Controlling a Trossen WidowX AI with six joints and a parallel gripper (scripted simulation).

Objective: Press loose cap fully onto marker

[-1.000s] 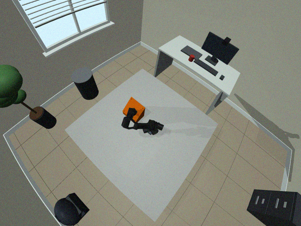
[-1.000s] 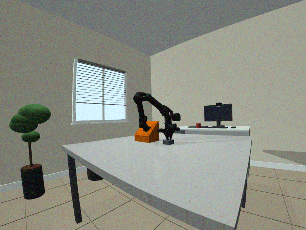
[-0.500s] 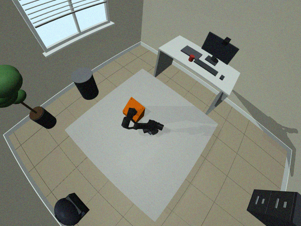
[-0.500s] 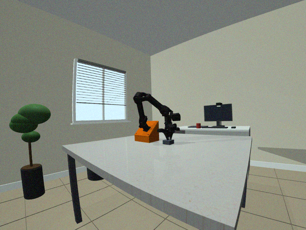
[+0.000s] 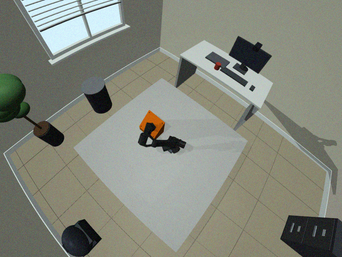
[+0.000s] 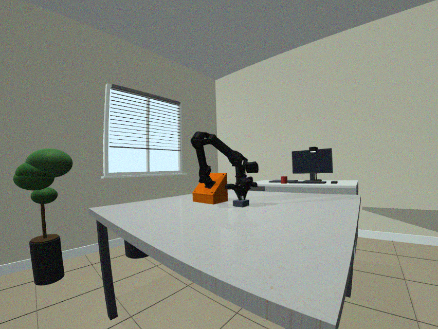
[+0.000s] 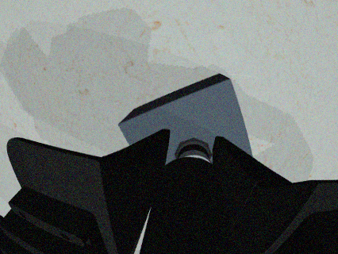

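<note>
Right now my gripper tip is 2 cm above the holder block and 1 cm past it. Also, from my gripper tip: black marker cap: 5 cm above, 1 cm behind.
</note>
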